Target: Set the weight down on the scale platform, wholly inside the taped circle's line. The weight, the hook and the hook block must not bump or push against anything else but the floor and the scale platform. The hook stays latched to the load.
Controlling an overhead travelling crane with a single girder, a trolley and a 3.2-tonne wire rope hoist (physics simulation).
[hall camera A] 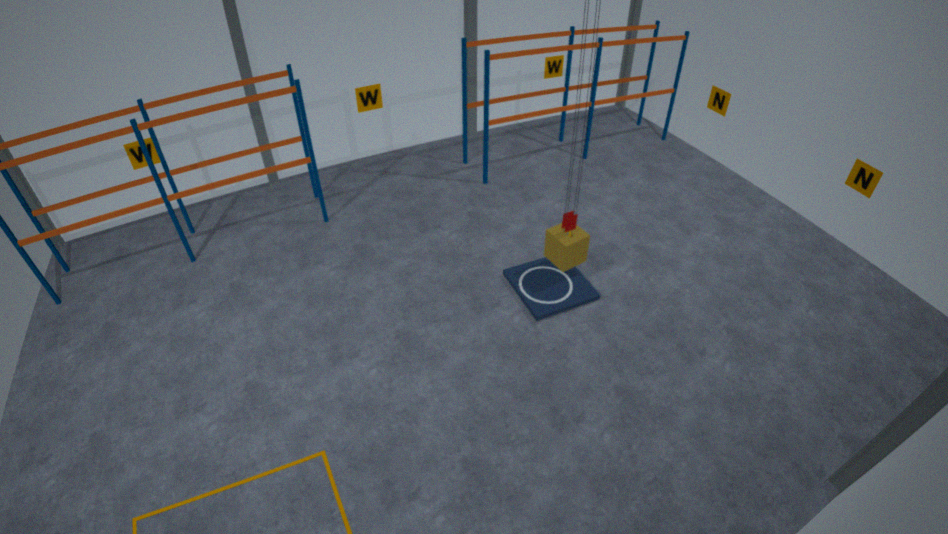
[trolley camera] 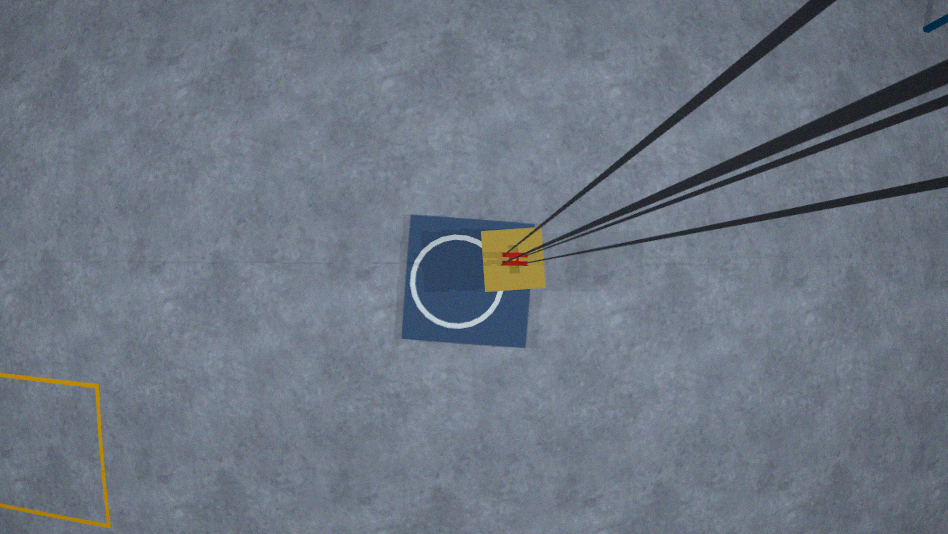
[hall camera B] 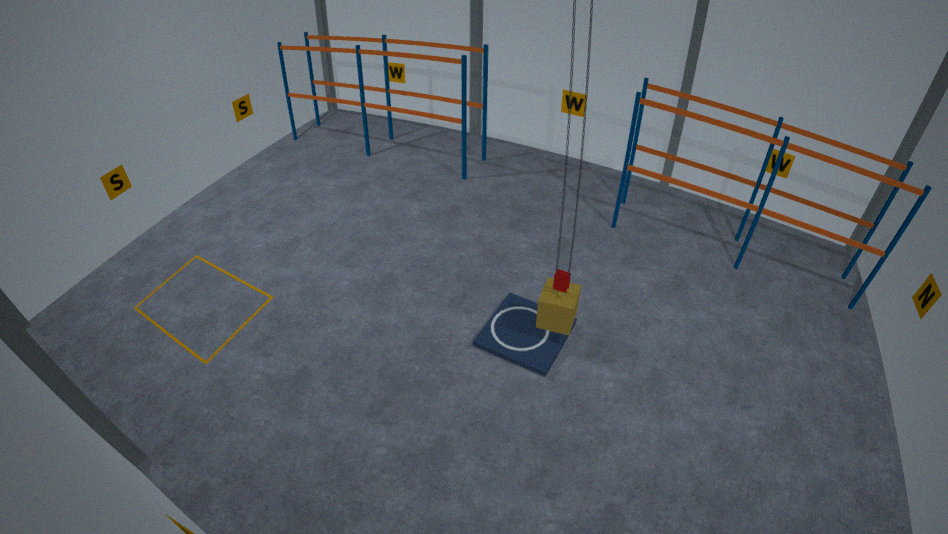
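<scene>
The yellow weight (hall camera A: 563, 253) (hall camera B: 555, 315) (trolley camera: 532, 277) hangs upright from the hook (hall camera A: 571, 234) (hall camera B: 559, 294), which is shut on it, below the red hook block (hall camera A: 569, 221) (hall camera B: 561, 280) (trolley camera: 514, 264). The weight is in the air; its shadow falls on the dark blue scale platform (hall camera A: 581, 295) (hall camera B: 543, 363) (trolley camera: 510, 325), apart from it. In the trolley view the weight covers the right upper part of the white taped circle (hall camera A: 545, 302) (hall camera B: 520, 348) (trolley camera: 457, 325) and reaches past the platform's right edge.
One blue and orange rack (hall camera A: 163, 190) (hall camera B: 464, 119) stands near the W wall towards the S side. Another rack (hall camera A: 486, 119) (hall camera B: 769, 182) stands by the W wall towards N. A yellow floor outline (hall camera A: 228, 486) (hall camera B: 234, 276) (trolley camera: 103, 455) lies away from the platform.
</scene>
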